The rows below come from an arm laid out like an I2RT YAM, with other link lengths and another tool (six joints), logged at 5 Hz.
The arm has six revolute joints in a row. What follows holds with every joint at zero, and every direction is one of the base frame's. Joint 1 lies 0.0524 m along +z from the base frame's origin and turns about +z. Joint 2 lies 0.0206 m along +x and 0.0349 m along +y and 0.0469 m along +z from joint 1 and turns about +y. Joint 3 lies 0.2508 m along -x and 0.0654 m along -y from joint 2 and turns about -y. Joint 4 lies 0.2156 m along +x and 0.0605 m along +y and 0.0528 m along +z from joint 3 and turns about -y. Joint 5 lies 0.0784 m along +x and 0.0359 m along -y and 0.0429 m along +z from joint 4 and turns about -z. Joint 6 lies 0.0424 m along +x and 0.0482 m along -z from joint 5 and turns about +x. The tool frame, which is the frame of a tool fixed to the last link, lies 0.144 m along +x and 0.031 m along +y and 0.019 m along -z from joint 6; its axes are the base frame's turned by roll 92.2, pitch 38 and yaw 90 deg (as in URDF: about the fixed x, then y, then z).
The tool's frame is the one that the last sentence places.
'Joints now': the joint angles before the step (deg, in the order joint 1, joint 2, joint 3, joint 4, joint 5, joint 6). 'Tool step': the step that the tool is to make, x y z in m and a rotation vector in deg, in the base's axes. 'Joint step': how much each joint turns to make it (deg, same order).
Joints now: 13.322 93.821 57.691 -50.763 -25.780 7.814
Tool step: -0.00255 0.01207 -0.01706 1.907 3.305 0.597
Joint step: 1.268 4.984 -0.875 3.499 -2.624 0.852
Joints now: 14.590 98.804 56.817 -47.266 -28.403 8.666
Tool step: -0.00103 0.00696 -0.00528 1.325 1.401 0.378
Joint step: 0.655 2.186 -0.001 1.334 -1.639 0.328
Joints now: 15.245 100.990 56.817 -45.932 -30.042 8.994
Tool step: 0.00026 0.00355 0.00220 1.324 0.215 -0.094
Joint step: 0.001 0.153 0.001 0.349 -1.334 0.110
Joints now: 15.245 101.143 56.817 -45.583 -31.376 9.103
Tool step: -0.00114 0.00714 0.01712 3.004 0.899 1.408
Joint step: 0.001 -0.001 2.929 -3.934 -3.125 -1.703
